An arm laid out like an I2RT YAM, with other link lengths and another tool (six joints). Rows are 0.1 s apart.
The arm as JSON. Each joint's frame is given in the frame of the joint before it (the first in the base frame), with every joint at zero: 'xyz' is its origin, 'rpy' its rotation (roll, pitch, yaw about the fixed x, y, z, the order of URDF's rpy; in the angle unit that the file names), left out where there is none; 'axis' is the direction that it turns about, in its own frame. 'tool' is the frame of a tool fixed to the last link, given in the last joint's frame.
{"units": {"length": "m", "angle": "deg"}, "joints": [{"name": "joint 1", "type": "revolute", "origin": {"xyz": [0.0, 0.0, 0.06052]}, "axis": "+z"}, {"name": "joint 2", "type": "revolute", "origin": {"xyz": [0.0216, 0.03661, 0.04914], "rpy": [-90.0, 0.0, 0.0]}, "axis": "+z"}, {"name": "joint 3", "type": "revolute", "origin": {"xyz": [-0.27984, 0.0, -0.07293], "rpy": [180.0, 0.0, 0.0]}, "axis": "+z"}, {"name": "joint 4", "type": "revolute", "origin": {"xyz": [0.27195, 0.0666, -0.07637]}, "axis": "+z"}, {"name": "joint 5", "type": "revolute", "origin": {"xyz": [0.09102, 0.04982, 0.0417], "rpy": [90.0, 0.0, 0.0]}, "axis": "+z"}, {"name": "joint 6", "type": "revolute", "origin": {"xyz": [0.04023, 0.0, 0.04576], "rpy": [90.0, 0.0, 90.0]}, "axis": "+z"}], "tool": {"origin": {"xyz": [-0.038, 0.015, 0.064], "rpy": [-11.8, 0.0, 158.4]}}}
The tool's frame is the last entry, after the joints.
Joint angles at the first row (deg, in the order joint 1, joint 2, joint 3, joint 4, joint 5, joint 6):
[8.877, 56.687, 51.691, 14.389, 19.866, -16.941]
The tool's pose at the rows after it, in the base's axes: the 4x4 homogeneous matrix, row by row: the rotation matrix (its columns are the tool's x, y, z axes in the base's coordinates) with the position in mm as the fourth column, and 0 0 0 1 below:
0.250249 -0.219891 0.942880 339.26; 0.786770 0.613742 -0.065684 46.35; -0.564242 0.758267 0.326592 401.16; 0 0 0 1
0.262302 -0.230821 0.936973 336.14; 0.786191 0.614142 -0.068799 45.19; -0.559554 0.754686 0.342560 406.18; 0 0 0 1
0.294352 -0.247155 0.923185 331.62; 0.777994 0.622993 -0.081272 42.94; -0.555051 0.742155 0.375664 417.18; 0 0 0 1
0.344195 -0.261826 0.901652 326.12; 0.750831 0.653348 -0.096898 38.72; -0.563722 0.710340 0.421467 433.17; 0 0 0 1
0.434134 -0.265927 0.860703 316.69; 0.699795 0.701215 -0.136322 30.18; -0.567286 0.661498 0.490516 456.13; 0 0 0 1
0.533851 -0.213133 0.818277 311.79; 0.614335 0.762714 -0.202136 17.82; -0.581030 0.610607 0.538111 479.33; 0 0 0 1
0.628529 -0.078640 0.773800 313.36; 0.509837 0.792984 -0.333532 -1.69; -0.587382 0.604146 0.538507 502.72; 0 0 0 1
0.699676 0.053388 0.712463 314.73; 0.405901 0.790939 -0.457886 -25.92; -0.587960 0.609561 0.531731 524.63; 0 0 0 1
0.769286 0.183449 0.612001 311.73; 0.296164 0.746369 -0.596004 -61.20; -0.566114 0.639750 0.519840 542.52; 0 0 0 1
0.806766 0.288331 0.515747 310.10; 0.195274 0.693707 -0.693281 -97.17; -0.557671 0.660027 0.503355 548.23; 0 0 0 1
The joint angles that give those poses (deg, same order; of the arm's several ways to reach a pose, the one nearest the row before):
[8.878, 56.081, 51.616, 14.535, 19.688, -16.717]
[8.802, 55.482, 51.679, 14.891, 19.769, -16.870]
[8.874, 54.779, 52.158, 15.959, 20.590, -17.810]
[8.878, 54.156, 53.131, 17.747, 21.727, -20.550]
[8.876, 53.262, 54.234, 21.268, 24.325, -25.144]
[8.794, 53.907, 56.767, 24.382, 28.607, -31.633]
[8.258, 56.671, 62.081, 24.721, 36.490, -37.383]
[6.040, 59.817, 67.711, 24.726, 42.750, -41.693]
[1.303, 62.652, 72.640, 24.774, 48.471, -43.552]
[-4.461, 65.119, 75.489, 24.765, 51.566, -43.935]

